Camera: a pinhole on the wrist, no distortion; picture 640 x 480 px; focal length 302.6 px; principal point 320.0 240.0 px. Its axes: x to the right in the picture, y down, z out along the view. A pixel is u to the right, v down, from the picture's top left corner.
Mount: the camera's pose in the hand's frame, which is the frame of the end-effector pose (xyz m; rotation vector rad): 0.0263 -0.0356 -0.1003 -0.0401 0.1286 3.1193
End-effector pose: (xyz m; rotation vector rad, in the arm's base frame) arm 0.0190 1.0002 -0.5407 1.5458 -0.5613 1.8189
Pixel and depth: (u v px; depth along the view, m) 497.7 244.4 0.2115
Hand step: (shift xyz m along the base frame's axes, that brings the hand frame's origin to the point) 0.0941 -0.0848 -0.0806
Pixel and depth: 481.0 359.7 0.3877
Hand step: 0.3242 -0.1437 -0.1434
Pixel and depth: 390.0 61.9 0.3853
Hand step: 0.0211 -0.3508 0.0098
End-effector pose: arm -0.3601 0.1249 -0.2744 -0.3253 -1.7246 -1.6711
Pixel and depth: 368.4 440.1 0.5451
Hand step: -0.3012 0.4223 -0.2824
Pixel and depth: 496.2 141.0 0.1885
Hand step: 0.0653 0.1062 -0.0148
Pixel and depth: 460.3 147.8 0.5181
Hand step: 0.1447 0.4629 0.0214
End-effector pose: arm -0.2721 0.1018 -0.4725 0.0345 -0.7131 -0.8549
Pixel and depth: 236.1 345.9 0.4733
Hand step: -0.2765 -0.1137 0.3294
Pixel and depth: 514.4 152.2 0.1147
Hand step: -0.0217 0.0426 -0.0181
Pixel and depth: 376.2 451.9 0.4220
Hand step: -0.4306 -0.0645 0.1364
